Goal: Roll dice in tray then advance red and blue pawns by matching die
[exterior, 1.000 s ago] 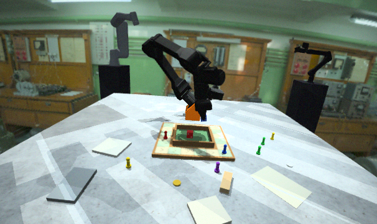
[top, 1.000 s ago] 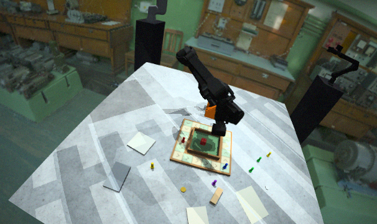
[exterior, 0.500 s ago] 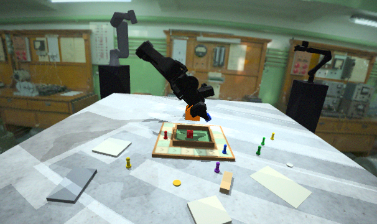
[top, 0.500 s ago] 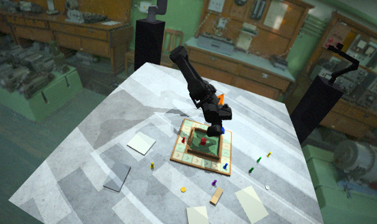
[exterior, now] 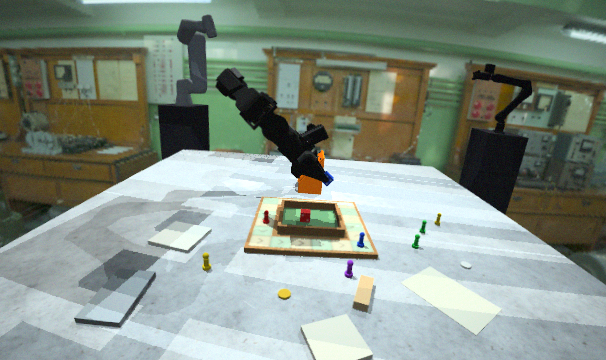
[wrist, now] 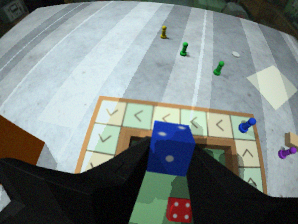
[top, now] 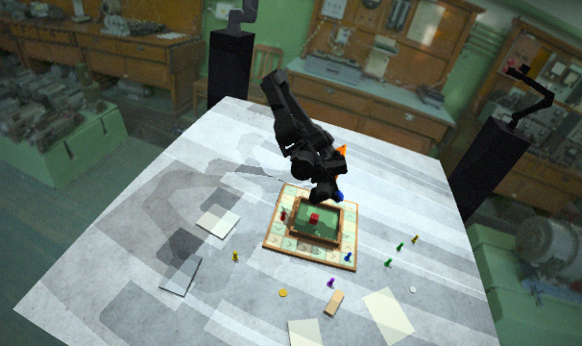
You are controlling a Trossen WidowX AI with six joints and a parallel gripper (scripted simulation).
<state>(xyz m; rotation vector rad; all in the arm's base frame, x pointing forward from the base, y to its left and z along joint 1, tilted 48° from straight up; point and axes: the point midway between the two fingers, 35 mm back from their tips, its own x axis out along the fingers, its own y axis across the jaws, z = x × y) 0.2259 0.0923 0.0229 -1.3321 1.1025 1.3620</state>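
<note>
The red pawn is 80 mm ahead of my gripper tip, 140 mm to the right of it and 90 mm below it. From my gripper tip the other things lie so: blue pawn (130 mm ahead, 90 mm to the left, 90 mm below); then wooden block (270 mm ahead, 100 mm to the left, 110 mm below); then purple pawn (220 mm ahead, 70 mm to the left, 100 mm below).
</note>
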